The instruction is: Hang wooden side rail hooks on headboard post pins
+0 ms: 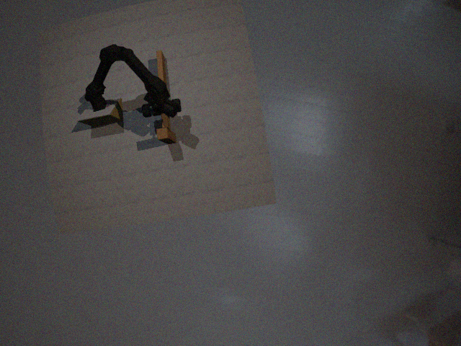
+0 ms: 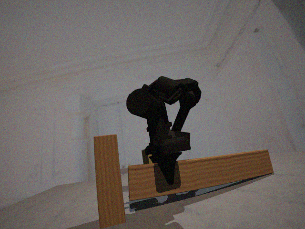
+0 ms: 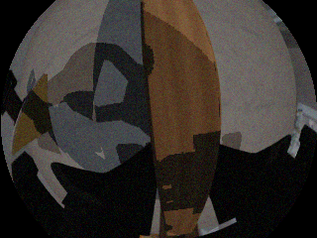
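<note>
The headboard post lies 10 mm behind my gripper tip, 130 mm to the right of it and 40 mm above it.
</note>
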